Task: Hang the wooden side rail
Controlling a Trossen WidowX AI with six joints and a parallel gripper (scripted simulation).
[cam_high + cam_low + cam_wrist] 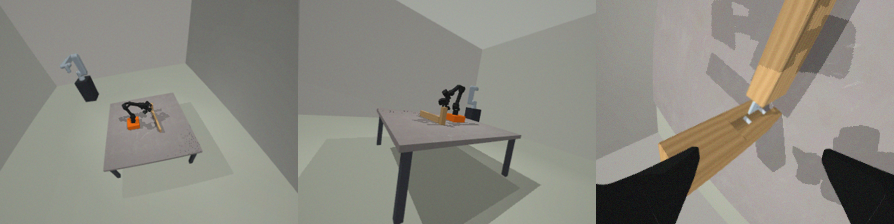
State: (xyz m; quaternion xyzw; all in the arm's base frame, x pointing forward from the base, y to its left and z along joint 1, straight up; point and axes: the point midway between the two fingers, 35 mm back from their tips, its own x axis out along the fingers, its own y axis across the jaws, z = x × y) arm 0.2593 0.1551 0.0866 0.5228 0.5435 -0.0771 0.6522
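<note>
The upright headboard post is 40 mm ahead of my gripper tip, 80 mm to the left of it and 60 mm below it.
</note>
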